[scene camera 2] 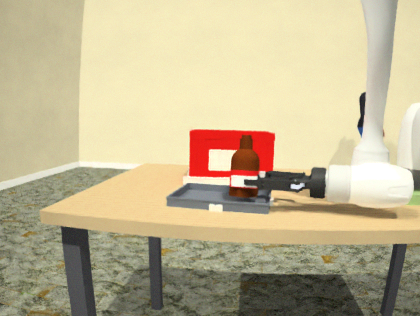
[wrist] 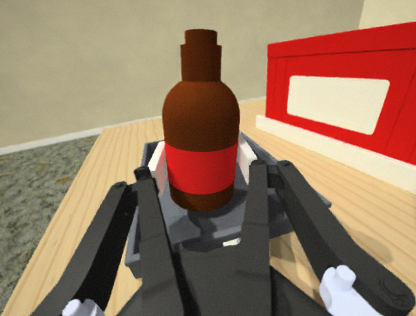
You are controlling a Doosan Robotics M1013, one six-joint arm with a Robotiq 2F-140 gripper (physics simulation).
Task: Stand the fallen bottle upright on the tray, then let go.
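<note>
The brown bottle with its red label is upright over the right part of the grey tray. Its base is down inside the tray's rim, at or very near the tray floor; contact cannot be made out. My gripper comes in level from the right in the scene view and is shut on the bottle, with a white pad on each side of the label.
A red crate with a cream panel stands on a pale base behind the tray, to the right in the wrist view. The wooden table has its left edge beyond the tray. A person is partly hidden behind the arm.
</note>
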